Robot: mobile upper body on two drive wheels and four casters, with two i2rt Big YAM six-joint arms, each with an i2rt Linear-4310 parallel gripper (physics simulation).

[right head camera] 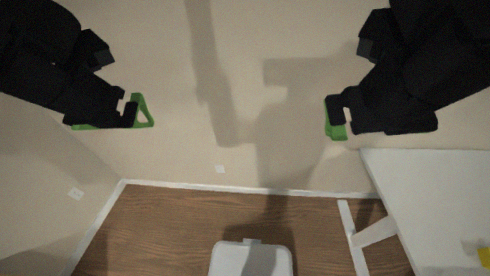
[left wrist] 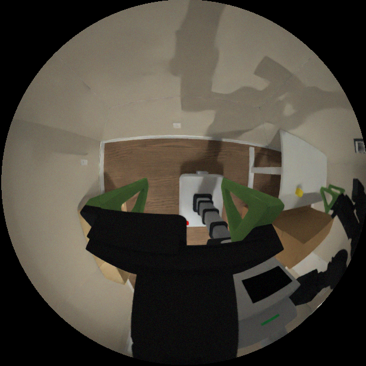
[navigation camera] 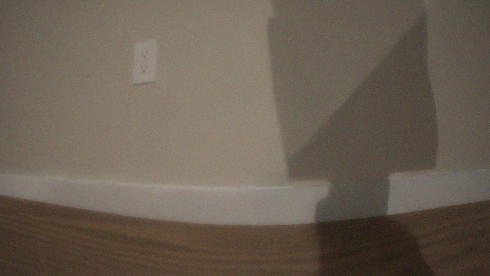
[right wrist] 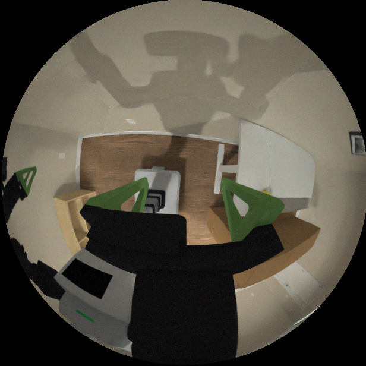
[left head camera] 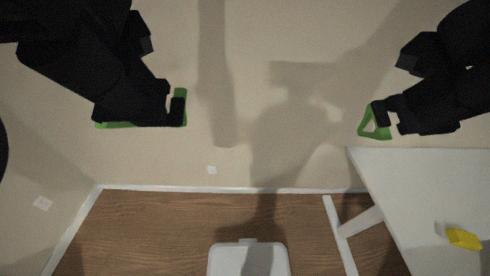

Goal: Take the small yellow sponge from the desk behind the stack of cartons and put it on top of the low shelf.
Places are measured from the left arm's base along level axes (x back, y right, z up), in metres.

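Pixels of known places: left gripper, fingertip midpoint: [right head camera: 134,124] [left head camera: 162,123]; right gripper, fingertip midpoint: [right head camera: 352,129] [left head camera: 378,130].
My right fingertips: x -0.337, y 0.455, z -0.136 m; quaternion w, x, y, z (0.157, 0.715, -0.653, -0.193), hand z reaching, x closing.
Observation:
Behind a point stands the place of what it marks.
The small yellow sponge [left head camera: 464,239] {x -0.187, y 1.172, z -0.645 m} [right head camera: 484,257] {x -0.209, y 1.151, z -0.671 m} [left wrist: 299,192] [right wrist: 266,192] lies on the white desk [left head camera: 425,190] {x -0.447, y 1.228, z -0.690 m} [right head camera: 430,190] {x -0.498, y 1.139, z -0.690 m} [left wrist: 302,160] [right wrist: 260,150], at the right. In the right wrist view a finger partly covers it. The brown cartons [left wrist: 302,237] [right wrist: 295,237] stand beside the desk. The low wooden shelf [left wrist: 107,265] [right wrist: 64,215] is at the left of both wrist views. My left gripper [left head camera: 145,114] [right head camera: 111,116] [left wrist: 184,181] is open and empty, high and far from the sponge. My right gripper [left head camera: 387,124] [right head camera: 342,120] {x -0.337, y 0.455, z -0.136 m} [right wrist: 184,181] is open and empty, high to the left of the sponge.
A wall with an outlet [left head camera: 212,170] {x -0.807, y -0.058, z -1.022 m} [right head camera: 220,169] {x -0.807, y -0.056, z -1.020 m} [navigation camera: 145,62] {x -0.804, y -0.059, z -1.014 m} stands close ahead of my white base [left head camera: 225,257] {x -0.236, y 0.076, z -1.150 m} [right head camera: 227,257] {x -0.225, y 0.076, z -1.150 m}. A white desk leg [left head camera: 341,245] [right head camera: 356,245] {x -0.368, y 0.997, z -1.322 m} stands on the wooden floor to the right. Another wall is at the left.

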